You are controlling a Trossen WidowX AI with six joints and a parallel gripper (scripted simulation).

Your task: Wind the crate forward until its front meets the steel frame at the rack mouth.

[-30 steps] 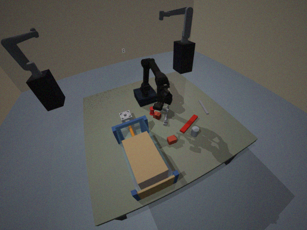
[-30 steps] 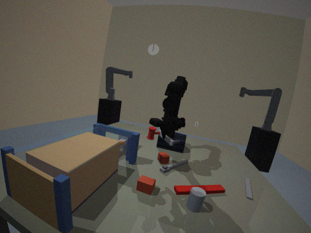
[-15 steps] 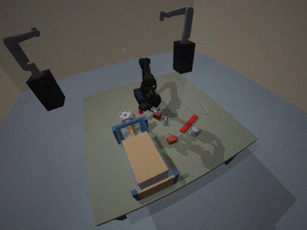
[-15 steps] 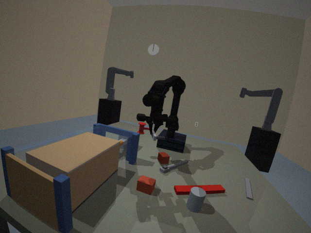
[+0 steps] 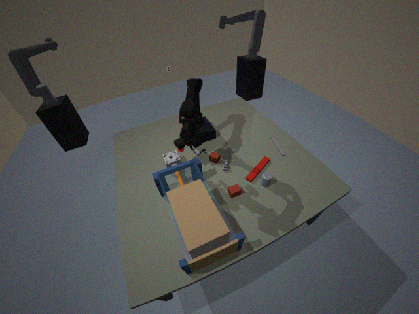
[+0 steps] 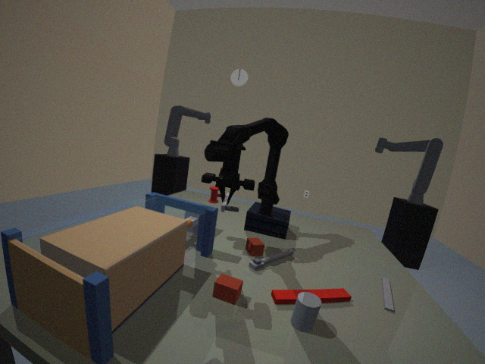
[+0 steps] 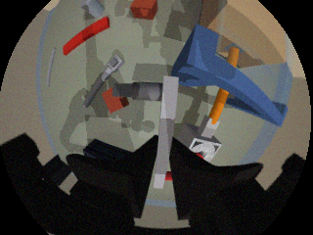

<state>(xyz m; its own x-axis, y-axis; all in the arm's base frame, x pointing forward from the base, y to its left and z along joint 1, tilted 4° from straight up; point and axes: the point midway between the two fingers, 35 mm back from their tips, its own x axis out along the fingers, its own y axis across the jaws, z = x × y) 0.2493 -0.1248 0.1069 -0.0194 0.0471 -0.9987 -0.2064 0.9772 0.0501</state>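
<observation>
The red knob is 4 cm behind my gripper tip, 5 cm to the right of it and 2 cm above it. From my gripper tip the other things lie so: hand winch (8 cm behind, 14 cm to the right, 13 cm below); winch handle (1 cm behind, 1 cm to the right, 1 cm above); red bar (19 cm ahead, 35 cm to the left, 15 cm below).
</observation>
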